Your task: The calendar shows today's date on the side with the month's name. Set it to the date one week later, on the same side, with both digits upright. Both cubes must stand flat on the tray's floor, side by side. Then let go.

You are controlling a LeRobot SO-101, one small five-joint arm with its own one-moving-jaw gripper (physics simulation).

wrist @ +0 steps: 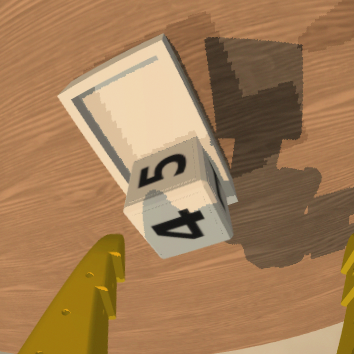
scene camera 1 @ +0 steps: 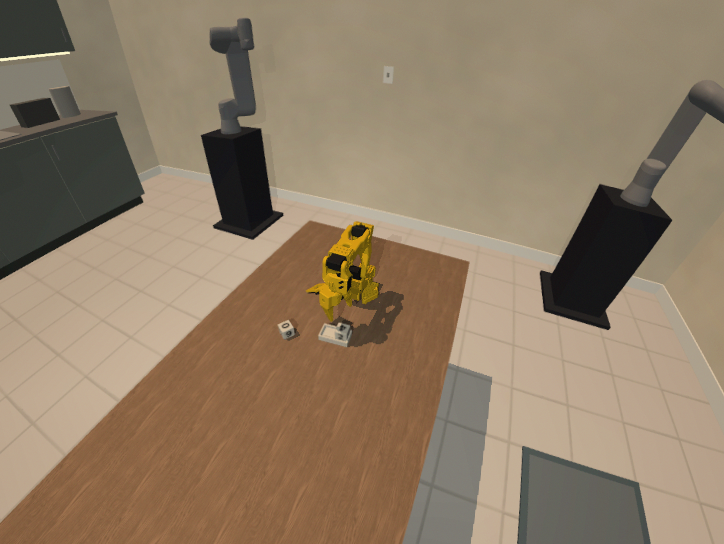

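Note:
The white tray (scene camera 1: 323, 338) (wrist: 114, 60) lies on the table. One white cube (scene camera 1: 341, 332) (wrist: 176, 200) is in it at the right end in the scene view. In the wrist view it shows a 4 on the face nearest the camera and a 5 on the side towards the bare part of the tray; a dark mark shows on a narrow third face. I cannot tell whether it sits fully flat. The other cube (scene camera 1: 286, 329) stands on the table left of the tray, with a 0 on top; its front digit is hard to read. My gripper (scene camera 1: 319, 304) (wrist: 233, 239) is open and empty, above and behind the tray.
The wooden table (scene camera 1: 280, 432) extends towards the camera. The yellow arm's shadow falls right of the tray. Two grey arms on black pedestals (scene camera 1: 238, 181) (scene camera 1: 605, 257) stand on the floor beyond the table.

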